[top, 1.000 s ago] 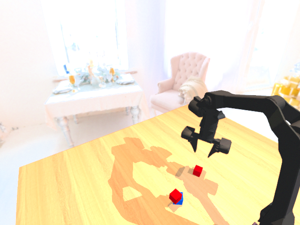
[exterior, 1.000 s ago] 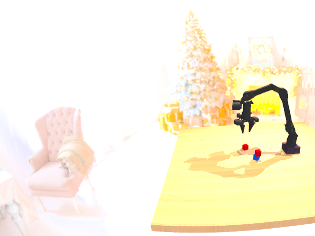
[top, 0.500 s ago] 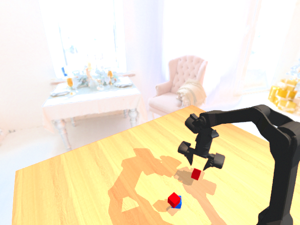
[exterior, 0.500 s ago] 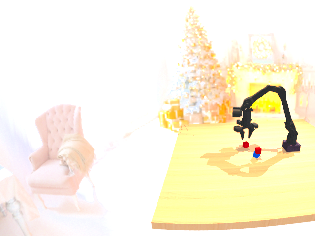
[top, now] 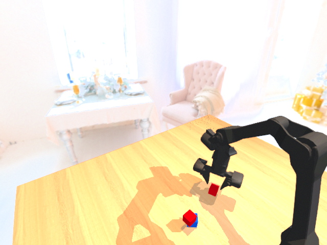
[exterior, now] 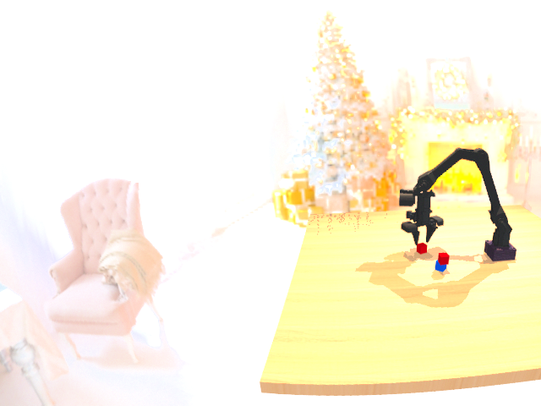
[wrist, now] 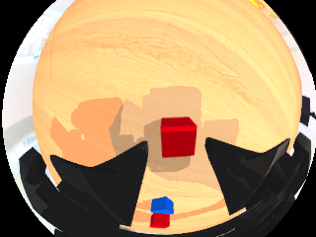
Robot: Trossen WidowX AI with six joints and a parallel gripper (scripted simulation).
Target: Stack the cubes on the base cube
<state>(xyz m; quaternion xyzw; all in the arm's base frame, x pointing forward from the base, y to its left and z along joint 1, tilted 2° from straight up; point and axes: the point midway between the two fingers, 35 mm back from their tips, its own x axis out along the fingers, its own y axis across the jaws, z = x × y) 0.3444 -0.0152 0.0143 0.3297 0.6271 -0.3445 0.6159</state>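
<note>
The red cube is 2 cm below my gripper tip. The rest, counted from my gripper tip: blue cube 15 cm to the left, 8 cm behind, 2 cm below.
</note>
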